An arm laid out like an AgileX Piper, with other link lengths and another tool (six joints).
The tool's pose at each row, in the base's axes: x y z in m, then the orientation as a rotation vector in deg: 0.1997 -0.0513 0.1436 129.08 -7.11 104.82; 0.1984 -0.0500 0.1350 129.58 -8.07 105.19; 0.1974 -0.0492 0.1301 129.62 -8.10 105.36; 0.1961 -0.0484 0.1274 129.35 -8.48 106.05; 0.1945 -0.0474 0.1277 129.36 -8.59 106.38; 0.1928 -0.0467 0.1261 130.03 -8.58 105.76; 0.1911 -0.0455 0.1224 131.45 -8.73 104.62; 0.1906 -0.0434 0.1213 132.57 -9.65 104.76; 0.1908 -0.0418 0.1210 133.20 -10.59 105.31; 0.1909 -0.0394 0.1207 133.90 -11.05 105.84; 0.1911 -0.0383 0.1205 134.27 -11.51 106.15; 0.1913 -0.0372 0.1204 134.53 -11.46 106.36; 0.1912 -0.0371 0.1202 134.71 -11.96 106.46
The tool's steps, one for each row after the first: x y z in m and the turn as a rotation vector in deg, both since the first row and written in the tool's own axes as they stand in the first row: -0.0085 -0.0021 0.0001 0.12 -0.12 0.90; -0.0135 -0.0033 -0.0001 0.21 -0.06 1.01; -0.0163 -0.0041 -0.0010 0.22 0.38 1.42; -0.0163 -0.0047 -0.0029 0.35 0.53 1.63; -0.0181 -0.0052 -0.0043 0.48 -0.08 1.63; -0.0220 -0.0065 -0.0055 0.78 -1.31 1.80; -0.0230 -0.0086 -0.0063 1.21 -1.82 2.84; -0.0231 -0.0102 -0.0064 1.52 -1.90 3.87; -0.0232 -0.0126 -0.0068 2.05 -1.98 4.64; -0.0233 -0.0137 -0.0069 2.27 -2.03 5.19; -0.0232 -0.0149 -0.0069 2.55 -2.04 5.36; -0.0234 -0.0150 -0.0070 2.54 -2.11 5.75
